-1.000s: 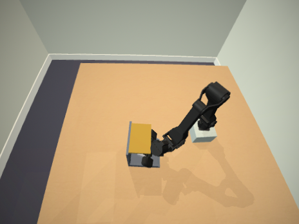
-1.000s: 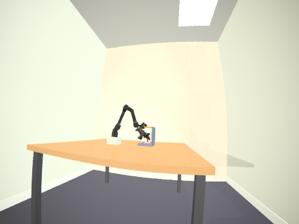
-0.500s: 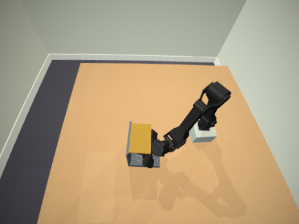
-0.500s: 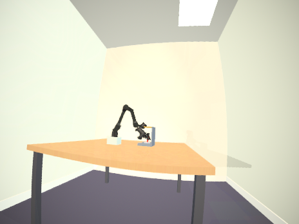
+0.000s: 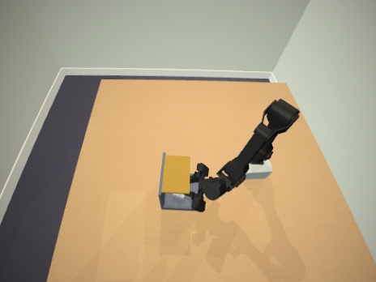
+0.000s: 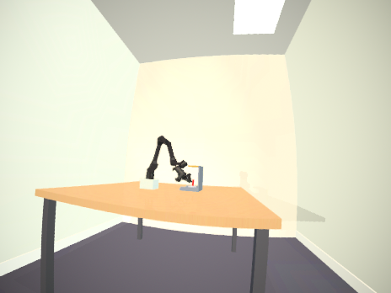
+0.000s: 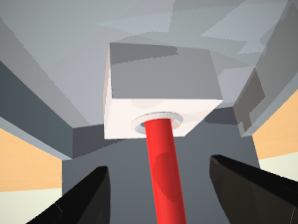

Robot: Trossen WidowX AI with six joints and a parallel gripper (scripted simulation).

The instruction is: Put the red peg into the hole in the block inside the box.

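Now: the red peg 20 mm ahead of my gripper tip and 10 mm below it. Also, from my gripper tip: grey back wall: 90 mm ahead, 50 mm above; roof: 150 mm above, 30 mm ahead.
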